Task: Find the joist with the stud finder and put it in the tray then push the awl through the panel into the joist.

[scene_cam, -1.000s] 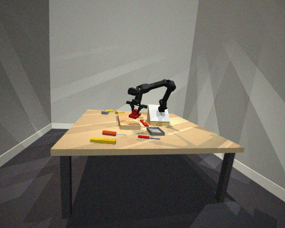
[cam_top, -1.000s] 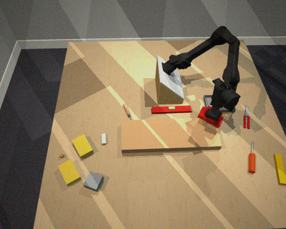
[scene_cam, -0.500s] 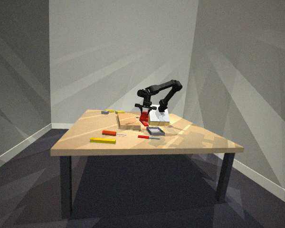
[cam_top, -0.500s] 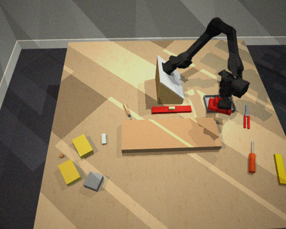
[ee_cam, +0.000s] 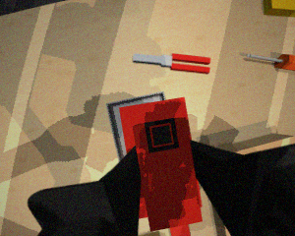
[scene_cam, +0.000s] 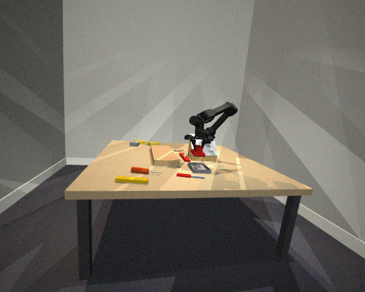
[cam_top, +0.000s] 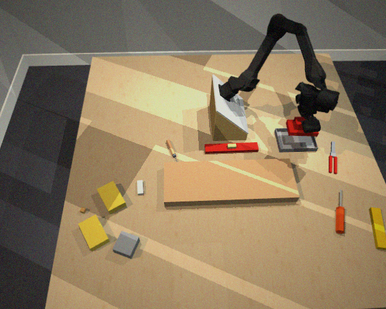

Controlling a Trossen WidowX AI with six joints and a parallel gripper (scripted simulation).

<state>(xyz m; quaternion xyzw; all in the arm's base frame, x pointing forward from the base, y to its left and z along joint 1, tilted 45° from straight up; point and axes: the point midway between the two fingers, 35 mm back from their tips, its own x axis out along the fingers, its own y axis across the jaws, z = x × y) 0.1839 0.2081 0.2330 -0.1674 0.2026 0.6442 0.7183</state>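
The grey tray lies 2 cm behind my gripper tip, 1 cm to the right of it and 11 cm below it. Also, from my gripper tip: red stud finder 2 cm above; square indicator 2 cm to the left, 3 cm above; red level 30 cm to the right, 11 cm below.
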